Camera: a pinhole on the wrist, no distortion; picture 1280 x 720 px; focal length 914.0 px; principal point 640.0 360.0 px. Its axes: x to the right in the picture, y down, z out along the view. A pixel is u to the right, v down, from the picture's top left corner.
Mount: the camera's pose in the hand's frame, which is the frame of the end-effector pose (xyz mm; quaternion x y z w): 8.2 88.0 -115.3 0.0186 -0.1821 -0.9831 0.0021
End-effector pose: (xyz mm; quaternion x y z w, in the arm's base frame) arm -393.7 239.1 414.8 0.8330 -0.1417 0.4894 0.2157
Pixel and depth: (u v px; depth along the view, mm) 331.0 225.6 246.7
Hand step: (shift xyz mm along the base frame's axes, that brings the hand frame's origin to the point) 24.3 -237.3 74.0
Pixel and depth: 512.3 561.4 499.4
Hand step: 250.7 -339.8 -79.9
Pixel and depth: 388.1 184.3 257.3
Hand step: 14.6 -253.1 64.2
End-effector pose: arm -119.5 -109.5 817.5 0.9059 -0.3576 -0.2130 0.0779
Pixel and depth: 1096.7 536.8 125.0
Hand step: -109.2 -39.9 44.6
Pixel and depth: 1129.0 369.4 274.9
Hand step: -269.9 -30.3 -20.2
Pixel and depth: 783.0 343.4 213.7
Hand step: -160.8 -99.3 -12.9
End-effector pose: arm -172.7 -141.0 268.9 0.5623 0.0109 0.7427 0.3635
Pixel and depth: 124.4 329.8 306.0
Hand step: 17.9 -128.0 292.3
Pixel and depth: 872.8 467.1 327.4
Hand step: 89.5 -251.1 73.1
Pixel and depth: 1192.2 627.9 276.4
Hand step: 99.4 -239.0 -32.6
